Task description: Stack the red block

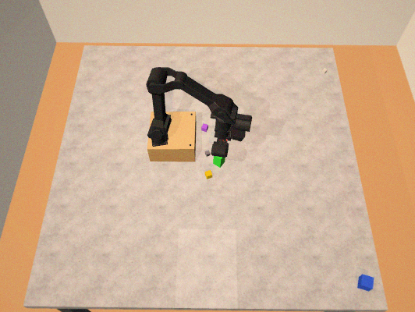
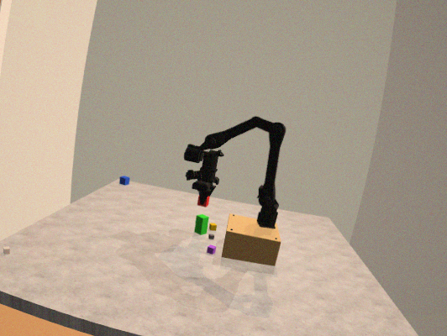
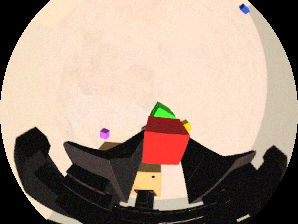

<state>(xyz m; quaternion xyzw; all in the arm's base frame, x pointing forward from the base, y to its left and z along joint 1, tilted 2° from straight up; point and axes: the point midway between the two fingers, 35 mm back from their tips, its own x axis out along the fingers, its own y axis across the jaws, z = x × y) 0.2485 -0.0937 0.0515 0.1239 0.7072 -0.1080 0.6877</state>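
Right now my gripper tip is 120 mm above the grey block, 50 mm to the right of it and 50 mm past it. The rest, counted from my gripper tip: red block 10 mm above; then purple block 180 mm to the left, 120 mm below, 40 mm behind; then yellow block 120 mm below, 60 mm to the right, 60 mm behind.
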